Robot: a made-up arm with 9 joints.
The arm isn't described. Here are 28 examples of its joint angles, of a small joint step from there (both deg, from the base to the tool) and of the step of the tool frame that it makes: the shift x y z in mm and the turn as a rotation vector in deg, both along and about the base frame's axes.
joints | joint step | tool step
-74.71 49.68 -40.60 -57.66 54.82 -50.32 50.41 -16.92 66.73 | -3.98 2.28 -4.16 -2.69 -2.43 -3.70 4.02 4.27 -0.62 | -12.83 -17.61 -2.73 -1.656 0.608 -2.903
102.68 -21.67 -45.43 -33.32 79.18 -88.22 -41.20 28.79 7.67 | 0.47 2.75 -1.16 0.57 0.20 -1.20 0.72 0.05 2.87 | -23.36 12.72 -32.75 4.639 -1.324 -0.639
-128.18 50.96 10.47 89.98 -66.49 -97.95 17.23 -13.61 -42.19 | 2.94 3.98 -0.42 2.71 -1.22 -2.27 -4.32 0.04 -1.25 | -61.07 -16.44 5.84 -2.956 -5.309 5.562
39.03 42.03 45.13 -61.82 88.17 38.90 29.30 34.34 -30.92 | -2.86 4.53 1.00 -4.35 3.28 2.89 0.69 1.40 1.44 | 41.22 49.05 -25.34 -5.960 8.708 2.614
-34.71 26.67 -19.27 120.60 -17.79 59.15 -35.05 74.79 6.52 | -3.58 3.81 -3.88 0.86 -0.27 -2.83 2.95 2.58 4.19 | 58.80 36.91 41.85 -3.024 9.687 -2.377
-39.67 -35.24 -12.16 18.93 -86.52 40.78 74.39 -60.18 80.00 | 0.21 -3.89 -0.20 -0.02 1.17 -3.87 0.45 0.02 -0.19 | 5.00 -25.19 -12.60 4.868 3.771 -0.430
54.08 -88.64 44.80 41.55 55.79 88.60 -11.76 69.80 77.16 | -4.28 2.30 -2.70 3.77 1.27 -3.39 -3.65 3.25 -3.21 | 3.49 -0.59 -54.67 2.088 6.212 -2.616
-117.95 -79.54 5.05 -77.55 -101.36 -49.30 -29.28 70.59 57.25 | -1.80 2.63 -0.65 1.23 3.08 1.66 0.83 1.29 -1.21 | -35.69 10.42 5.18 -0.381 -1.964 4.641
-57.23 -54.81 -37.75 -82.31 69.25 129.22 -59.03 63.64 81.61 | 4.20 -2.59 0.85 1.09 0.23 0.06 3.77 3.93 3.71 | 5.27 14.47 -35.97 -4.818 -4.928 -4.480
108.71 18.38 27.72 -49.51 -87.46 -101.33 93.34 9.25 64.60 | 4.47 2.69 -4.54 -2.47 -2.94 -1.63 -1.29 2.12 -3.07 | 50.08 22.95 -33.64 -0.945 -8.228 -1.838
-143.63 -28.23 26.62 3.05 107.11 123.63 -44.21 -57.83 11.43 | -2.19 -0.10 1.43 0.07 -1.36 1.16 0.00 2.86 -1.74 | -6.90 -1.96 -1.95 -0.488 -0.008 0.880
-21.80 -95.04 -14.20 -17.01 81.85 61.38 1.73 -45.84 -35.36 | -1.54 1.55 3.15 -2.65 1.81 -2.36 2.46 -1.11 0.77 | 11.73 -5.58 6.33 -6.287 -4.785 -0.429
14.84 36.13 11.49 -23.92 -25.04 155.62 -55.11 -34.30 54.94 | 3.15 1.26 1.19 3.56 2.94 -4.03 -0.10 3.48 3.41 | -14.18 65.72 -14.55 -11.181 -2.676 -5.543
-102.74 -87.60 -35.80 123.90 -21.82 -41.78 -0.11 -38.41 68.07 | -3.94 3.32 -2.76 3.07 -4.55 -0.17 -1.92 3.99 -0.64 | 38.98 9.50 -34.49 2.032 5.227 3.283
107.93 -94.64 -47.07 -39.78 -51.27 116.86 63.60 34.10 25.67 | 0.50 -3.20 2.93 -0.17 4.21 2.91 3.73 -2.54 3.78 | 49.23 27.06 9.88 3.232 0.452 -7.819
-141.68 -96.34 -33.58 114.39 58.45 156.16 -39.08 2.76 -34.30 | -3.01 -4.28 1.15 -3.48 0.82 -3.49 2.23 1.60 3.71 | 7.44 7.49 -47.03 -11.821 -2.404 2.562
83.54 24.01 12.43 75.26 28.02 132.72 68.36 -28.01 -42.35 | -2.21 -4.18 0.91 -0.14 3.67 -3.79 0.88 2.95 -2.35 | 5.66 -54.66 19.34 0.075 3.758 5.725
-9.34 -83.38 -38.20 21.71 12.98 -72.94 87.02 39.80 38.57 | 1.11 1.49 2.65 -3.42 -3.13 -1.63 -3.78 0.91 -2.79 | -53.43 -2.86 43.66 -5.238 -4.246 -5.938
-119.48 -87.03 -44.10 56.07 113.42 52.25 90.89 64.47 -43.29 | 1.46 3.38 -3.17 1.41 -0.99 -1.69 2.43 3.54 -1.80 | -22.16 -23.10 -4.27 3.045 -1.087 1.804
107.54 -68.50 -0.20 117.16 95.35 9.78 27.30 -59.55 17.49 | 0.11 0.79 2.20 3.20 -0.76 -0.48 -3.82 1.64 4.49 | -15.03 -22.82 -1.81 0.731 5.561 -5.630
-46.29 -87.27 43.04 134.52 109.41 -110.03 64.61 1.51 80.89 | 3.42 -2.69 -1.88 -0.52 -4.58 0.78 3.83 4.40 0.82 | 10.94 37.45 38.88 -1.175 -10.475 0.216
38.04 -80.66 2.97 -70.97 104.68 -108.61 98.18 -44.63 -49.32 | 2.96 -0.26 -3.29 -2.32 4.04 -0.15 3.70 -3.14 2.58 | -26.62 14.27 -50.73 8.513 -4.356 -0.469
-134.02 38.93 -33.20 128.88 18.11 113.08 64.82 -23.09 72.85 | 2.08 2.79 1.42 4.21 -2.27 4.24 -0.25 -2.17 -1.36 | -15.45 70.24 33.60 3.325 -1.935 8.579
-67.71 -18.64 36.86 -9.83 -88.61 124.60 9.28 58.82 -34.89 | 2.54 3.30 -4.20 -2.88 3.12 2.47 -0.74 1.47 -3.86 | 0.78 -17.06 10.55 3.901 -6.216 -7.181
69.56 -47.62 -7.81 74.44 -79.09 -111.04 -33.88 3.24 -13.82 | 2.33 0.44 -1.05 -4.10 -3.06 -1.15 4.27 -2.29 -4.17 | 11.06 41.01 -74.01 1.060 -7.028 -3.700
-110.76 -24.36 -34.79 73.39 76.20 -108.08 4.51 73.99 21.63 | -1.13 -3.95 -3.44 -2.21 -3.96 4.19 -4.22 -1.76 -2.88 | -50.30 -91.23 27.05 -10.900 4.835 -5.464
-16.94 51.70 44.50 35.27 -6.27 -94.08 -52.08 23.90 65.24 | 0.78 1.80 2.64 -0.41 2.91 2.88 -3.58 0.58 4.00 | 36.08 13.99 -48.50 -2.428 3.712 -0.349
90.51 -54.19 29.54 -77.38 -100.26 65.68 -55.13 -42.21 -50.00 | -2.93 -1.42 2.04 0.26 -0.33 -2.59 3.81 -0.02 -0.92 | -24.55 3.50 -8.51 -4.496 1.713 -1.526
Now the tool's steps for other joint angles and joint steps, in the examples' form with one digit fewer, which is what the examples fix.
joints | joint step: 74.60 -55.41 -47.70 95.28 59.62 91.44 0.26 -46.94 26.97 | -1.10 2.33 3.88 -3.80 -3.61 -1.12 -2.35 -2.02 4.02
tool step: -30.2 -47.7 8.5 -1.78 2.09 -6.54
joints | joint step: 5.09 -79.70 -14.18 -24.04 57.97 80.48 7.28 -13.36 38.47 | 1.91 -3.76 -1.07 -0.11 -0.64 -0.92 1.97 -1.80 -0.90
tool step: 3.9 37.8 -14.0 2.32 -0.69 -0.63
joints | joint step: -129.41 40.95 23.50 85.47 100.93 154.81 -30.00 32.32 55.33 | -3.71 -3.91 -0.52 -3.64 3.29 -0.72 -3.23 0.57 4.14
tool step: -21.6 -5.1 4.5 -6.60 8.46 -7.71
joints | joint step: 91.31 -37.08 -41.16 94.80 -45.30 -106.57 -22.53 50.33 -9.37 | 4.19 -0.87 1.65 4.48 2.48 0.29 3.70 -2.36 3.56
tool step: 12.2 21.1 16.5 -6.01 1.25 -4.45
